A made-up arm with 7 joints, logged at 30 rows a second.
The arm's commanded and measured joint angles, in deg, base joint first. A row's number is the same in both.
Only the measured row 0 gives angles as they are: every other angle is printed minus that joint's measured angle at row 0.
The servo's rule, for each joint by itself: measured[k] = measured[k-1] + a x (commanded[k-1-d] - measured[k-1]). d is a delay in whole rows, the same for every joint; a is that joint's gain. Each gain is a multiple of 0.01, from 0.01 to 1. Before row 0 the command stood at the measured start. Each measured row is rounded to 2 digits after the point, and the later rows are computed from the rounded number. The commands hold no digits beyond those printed.
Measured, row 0:
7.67, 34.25, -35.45, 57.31, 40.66, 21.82, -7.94
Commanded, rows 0 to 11:
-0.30, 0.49, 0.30, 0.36, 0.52, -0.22, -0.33
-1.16, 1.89, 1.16, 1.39, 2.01, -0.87, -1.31
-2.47, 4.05, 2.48, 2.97, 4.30, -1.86, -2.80
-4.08, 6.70, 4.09, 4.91, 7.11, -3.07, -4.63
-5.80, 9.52, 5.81, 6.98, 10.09, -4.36, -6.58
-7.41, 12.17, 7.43, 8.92, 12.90, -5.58, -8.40
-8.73, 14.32, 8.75, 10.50, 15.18, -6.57, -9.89
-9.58, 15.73, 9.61, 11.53, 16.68, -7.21, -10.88
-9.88, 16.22, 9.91, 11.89, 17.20, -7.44, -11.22
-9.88, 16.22, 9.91, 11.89, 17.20, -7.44, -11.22
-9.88, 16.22, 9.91, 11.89, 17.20, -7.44, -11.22
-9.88, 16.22, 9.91, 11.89, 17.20, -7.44, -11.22
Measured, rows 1 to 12:
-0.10, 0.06, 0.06, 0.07, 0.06, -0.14, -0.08
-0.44, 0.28, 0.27, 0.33, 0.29, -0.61, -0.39
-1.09, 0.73, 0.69, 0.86, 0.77, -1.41, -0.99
-2.05, 1.45, 1.34, 1.67, 1.53, -2.47, -1.90
-3.25, 2.42, 2.19, 2.73, 2.56, -3.68, -3.07
-4.58, 3.59, 3.19, 3.97, 3.80, -4.90, -4.40
-5.91, 4.88, 4.25, 5.28, 5.17, -5.97, -5.77
-7.08, 6.18, 5.27, 6.53, 6.55, -6.76, -7.05
-7.98, 7.38, 6.15, 7.60, 7.83, -7.20, -8.09
-8.59, 8.44, 6.86, 8.46, 8.95, -7.35, -8.87
-9.00, 9.37, 7.44, 9.15, 9.94, -7.41, -9.46
-9.28, 10.19, 7.91, 9.70, 10.81, -7.43, -9.90
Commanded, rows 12 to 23:
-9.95, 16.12, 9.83, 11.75, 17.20, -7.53, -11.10
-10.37, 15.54, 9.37, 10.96, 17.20, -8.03, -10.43
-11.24, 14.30, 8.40, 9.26, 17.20, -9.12, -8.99
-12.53, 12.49, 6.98, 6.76, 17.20, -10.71, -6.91
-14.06, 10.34, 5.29, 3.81, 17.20, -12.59, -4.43
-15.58, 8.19, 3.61, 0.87, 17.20, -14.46, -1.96
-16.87, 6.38, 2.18, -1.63, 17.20, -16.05, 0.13
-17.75, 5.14, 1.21, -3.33, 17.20, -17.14, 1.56
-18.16, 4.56, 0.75, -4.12, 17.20, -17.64, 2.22
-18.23, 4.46, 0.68, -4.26, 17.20, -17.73, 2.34
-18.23, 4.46, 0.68, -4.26, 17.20, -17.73, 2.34
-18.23, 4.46, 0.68, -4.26, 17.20, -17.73, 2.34
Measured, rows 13 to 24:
-9.49, 10.90, 8.27, 10.11, 11.58, -7.49, -10.20
-9.77, 11.46, 8.48, 10.28, 12.25, -7.84, -10.26
-10.24, 11.80, 8.46, 10.08, 12.84, -8.66, -9.94
-10.97, 11.88, 8.18, 9.42, 13.36, -9.97, -9.18
-11.96, 11.70, 7.63, 8.30, 13.82, -11.65, -7.99
-13.12, 11.28, 6.87, 6.81, 14.23, -13.45, -6.48
-14.32, 10.69, 5.98, 5.12, 14.59, -15.11, -4.83
-15.42, 10.02, 5.07, 3.43, 14.90, -16.41, -3.23
-16.30, 9.36, 4.25, 1.92, 15.18, -17.20, -1.87
-16.92, 8.77, 3.57, 0.68, 15.42, -17.54, -0.82
-17.34, 8.25, 3.02, -0.31, 15.63, -17.66, -0.03
-17.62, 7.80, 2.58, -1.10, 15.82, -17.70, 0.56

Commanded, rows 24 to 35:
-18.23, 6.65, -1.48, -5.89, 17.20, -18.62, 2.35
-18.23, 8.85, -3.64, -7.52, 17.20, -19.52, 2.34
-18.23, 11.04, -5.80, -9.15, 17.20, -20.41, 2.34
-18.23, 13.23, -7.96, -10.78, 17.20, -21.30, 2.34
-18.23, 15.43, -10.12, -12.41, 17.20, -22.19, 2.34
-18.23, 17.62, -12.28, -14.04, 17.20, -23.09, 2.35
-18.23, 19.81, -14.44, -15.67, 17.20, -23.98, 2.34
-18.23, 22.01, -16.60, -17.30, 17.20, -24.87, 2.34
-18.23, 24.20, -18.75, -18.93, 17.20, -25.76, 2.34
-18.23, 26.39, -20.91, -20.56, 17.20, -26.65, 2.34
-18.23, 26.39, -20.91, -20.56, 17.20, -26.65, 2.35
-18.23, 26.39, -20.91, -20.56, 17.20, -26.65, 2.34
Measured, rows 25 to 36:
-17.82, 7.66, 1.81, -2.06, 15.99, -18.29, 1.01
-17.95, 7.80, 0.77, -3.15, 16.14, -19.08, 1.34
-18.04, 8.19, -0.48, -4.35, 16.27, -19.93, 1.59
-18.10, 8.79, -1.90, -5.64, 16.38, -20.81, 1.78
-18.14, 9.59, -3.46, -6.99, 16.48, -21.69, 1.92
-18.17, 10.55, -5.14, -8.40, 16.57, -22.59, 2.03
-18.19, 11.66, -6.91, -9.85, 16.65, -23.48, 2.11
-18.20, 12.90, -8.75, -11.34, 16.72, -24.37, 2.17
-18.21, 14.26, -10.65, -12.86, 16.78, -25.26, 2.21
-18.22, 15.72, -12.60, -14.40, 16.83, -26.15, 2.24
-18.22, 17.00, -14.18, -15.63, 16.87, -26.47, 2.27
-18.22, 18.13, -15.46, -16.62, 16.91, -26.59, 2.29

